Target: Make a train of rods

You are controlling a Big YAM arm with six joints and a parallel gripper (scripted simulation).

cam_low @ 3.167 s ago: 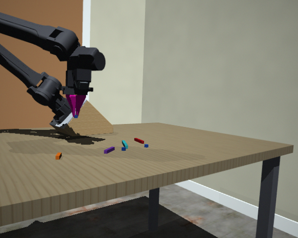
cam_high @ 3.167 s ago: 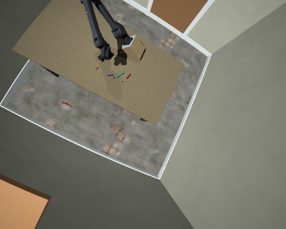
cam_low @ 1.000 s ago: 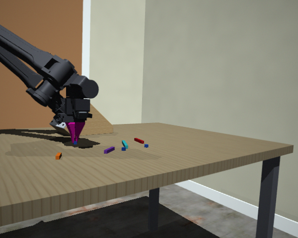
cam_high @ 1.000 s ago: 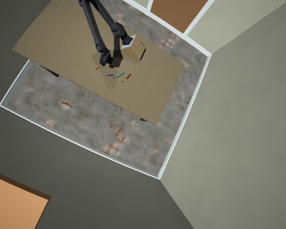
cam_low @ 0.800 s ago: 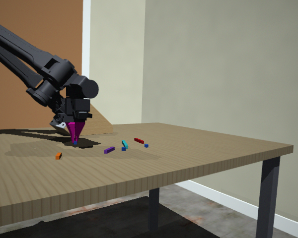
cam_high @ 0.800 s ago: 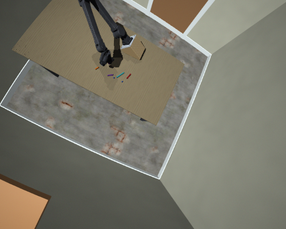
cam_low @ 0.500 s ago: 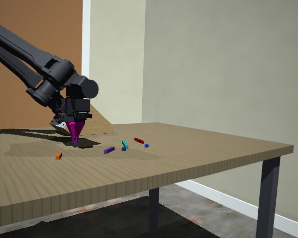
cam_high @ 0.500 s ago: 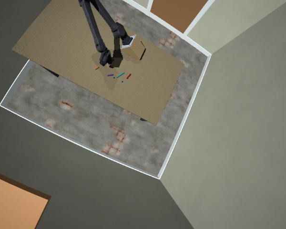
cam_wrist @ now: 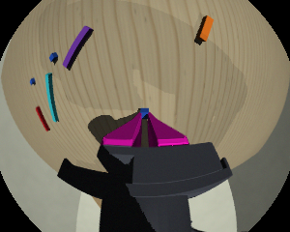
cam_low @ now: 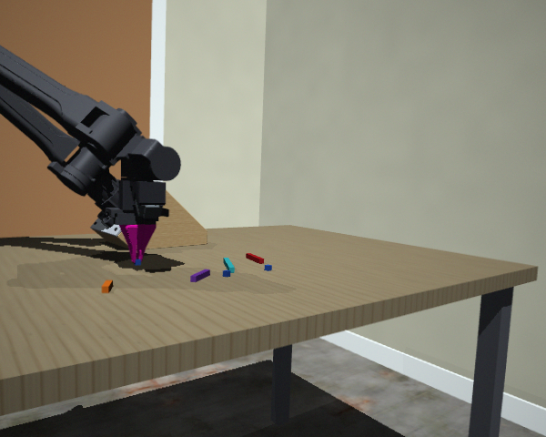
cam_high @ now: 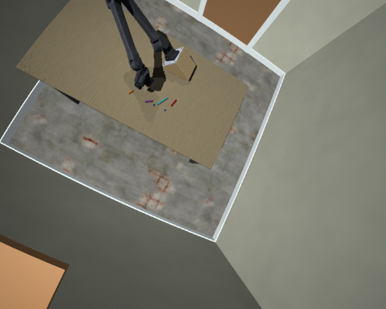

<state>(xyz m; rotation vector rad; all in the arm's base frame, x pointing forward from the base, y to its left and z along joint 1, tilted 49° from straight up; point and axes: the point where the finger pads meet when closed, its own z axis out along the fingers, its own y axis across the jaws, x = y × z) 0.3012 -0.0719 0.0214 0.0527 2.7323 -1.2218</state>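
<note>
Right now my hand is 12 cm short of the orange rod, 8 cm to the left of it and 2 cm above it. Round my hand: turquoise rod: 5 cm ahead, 17 cm to the left, 2 cm below; purple rod: 11 cm ahead, 8 cm to the left, 2 cm below; red rod: 1 cm ahead, 25 cm to the left, 2 cm below.
</note>
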